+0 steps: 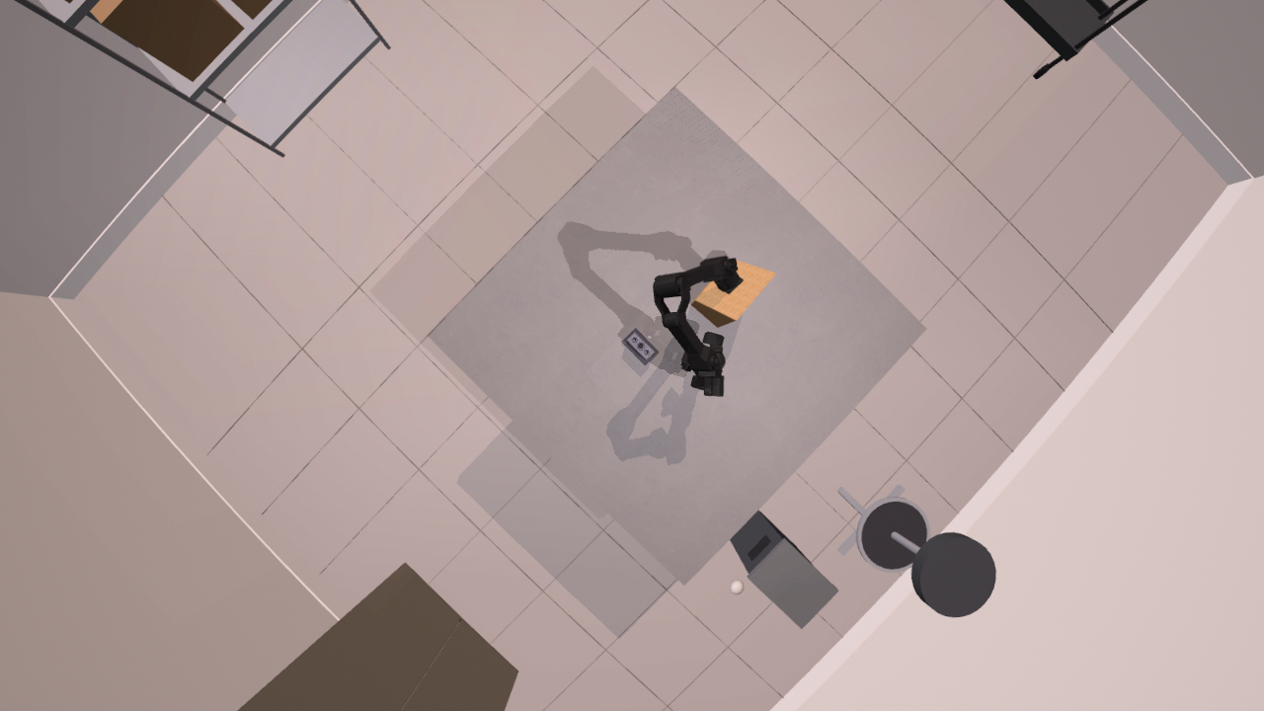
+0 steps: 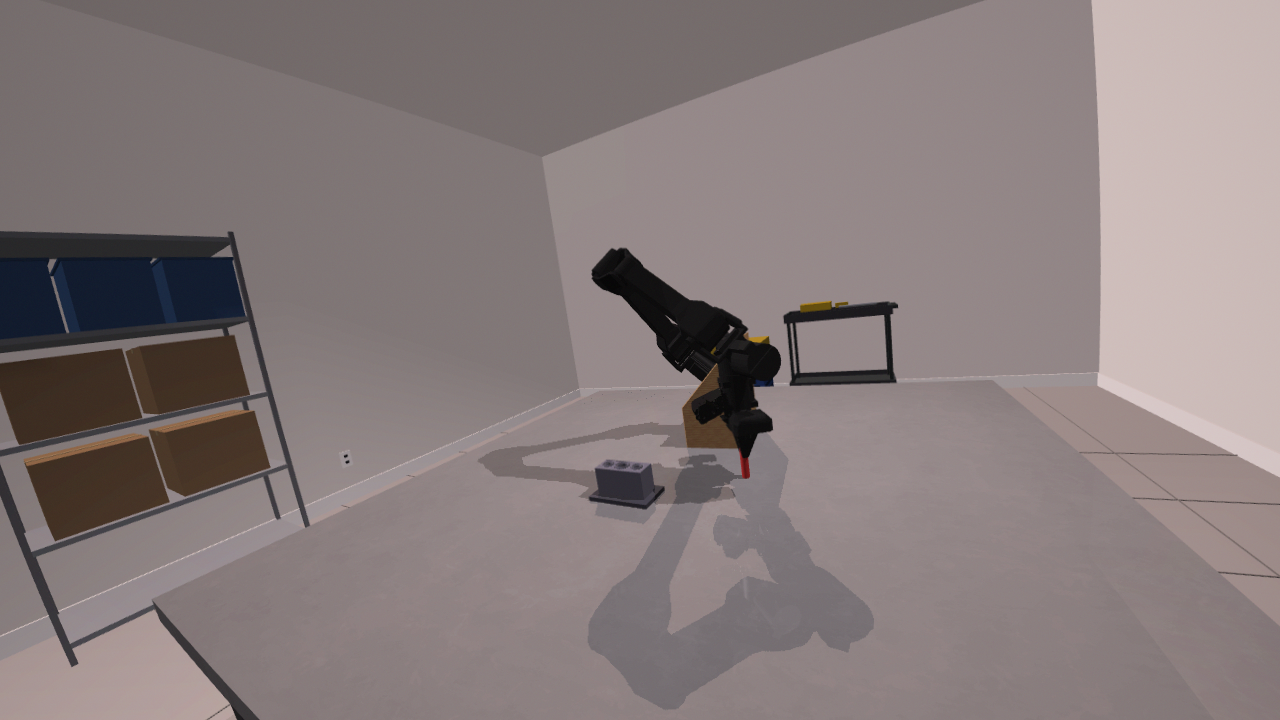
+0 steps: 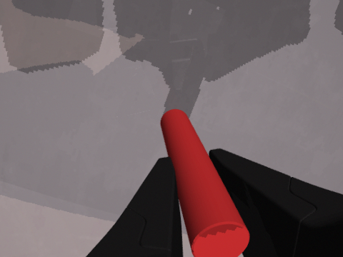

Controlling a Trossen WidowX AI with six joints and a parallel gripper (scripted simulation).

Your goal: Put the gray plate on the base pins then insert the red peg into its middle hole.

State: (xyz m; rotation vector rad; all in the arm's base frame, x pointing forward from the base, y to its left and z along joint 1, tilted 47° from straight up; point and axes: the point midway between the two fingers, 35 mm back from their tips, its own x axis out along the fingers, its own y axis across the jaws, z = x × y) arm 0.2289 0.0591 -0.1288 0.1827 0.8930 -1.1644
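Now: gripper tip 19 cm to the left of the gray plate and 12 cm short of it. From my gripper tip the other things lie so: red peg: right at my gripper tip; then base: 19 cm to the right, 12 cm ahead, 3 cm below.
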